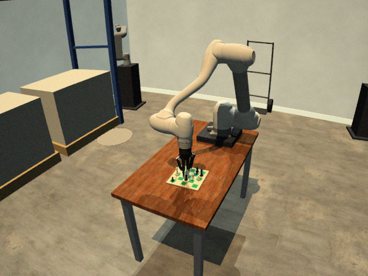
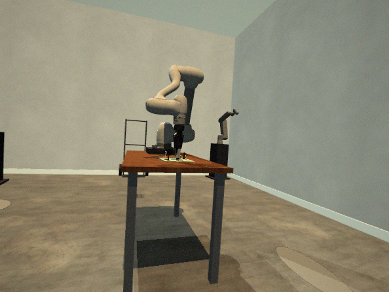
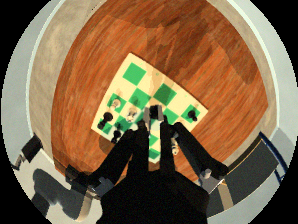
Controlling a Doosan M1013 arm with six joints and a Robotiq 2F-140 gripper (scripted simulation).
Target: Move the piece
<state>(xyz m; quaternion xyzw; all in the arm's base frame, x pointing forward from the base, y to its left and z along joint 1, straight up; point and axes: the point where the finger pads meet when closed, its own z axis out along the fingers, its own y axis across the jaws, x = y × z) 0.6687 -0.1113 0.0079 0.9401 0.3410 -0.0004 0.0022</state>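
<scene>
My gripper is now 30 mm above the black piece. The rest, counted from my hand: white piece: 40 mm behind, 80 mm to the right, 20 mm below; then chessboard: 40 mm behind, 50 mm below.
</scene>
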